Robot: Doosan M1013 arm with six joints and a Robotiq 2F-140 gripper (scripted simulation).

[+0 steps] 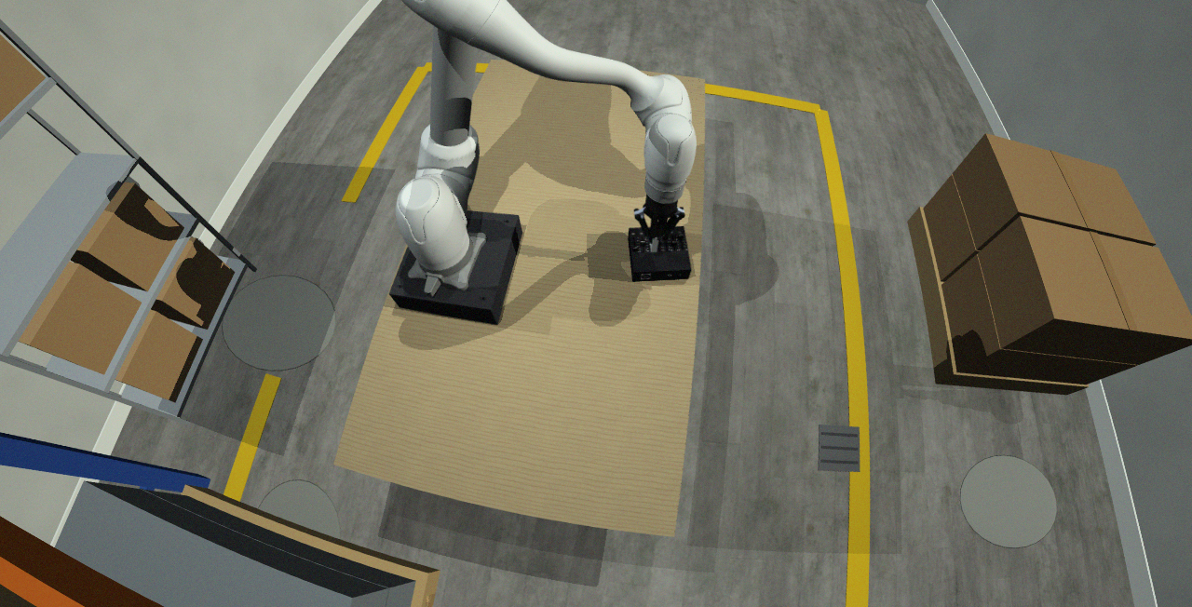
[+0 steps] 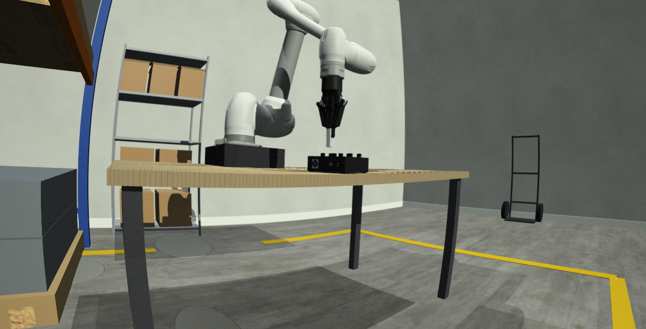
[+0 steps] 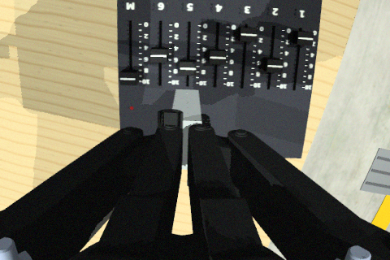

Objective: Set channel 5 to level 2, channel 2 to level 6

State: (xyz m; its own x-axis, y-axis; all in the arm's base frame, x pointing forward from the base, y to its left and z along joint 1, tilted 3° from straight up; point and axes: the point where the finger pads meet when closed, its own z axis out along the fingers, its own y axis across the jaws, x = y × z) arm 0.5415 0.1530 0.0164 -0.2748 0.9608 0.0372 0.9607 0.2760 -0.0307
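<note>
My gripper is now 1 cm past the channel 5 fader cap, 2 cm to the right of it and 6 cm above it. From my hand the other things lie so: fader 6 cap 3 cm behind, 3 cm to the left, 6 cm below; master fader cap 5 cm behind, 6 cm below; fader 4 cap 1 cm ahead, 4 cm to the left, 6 cm below.
</note>
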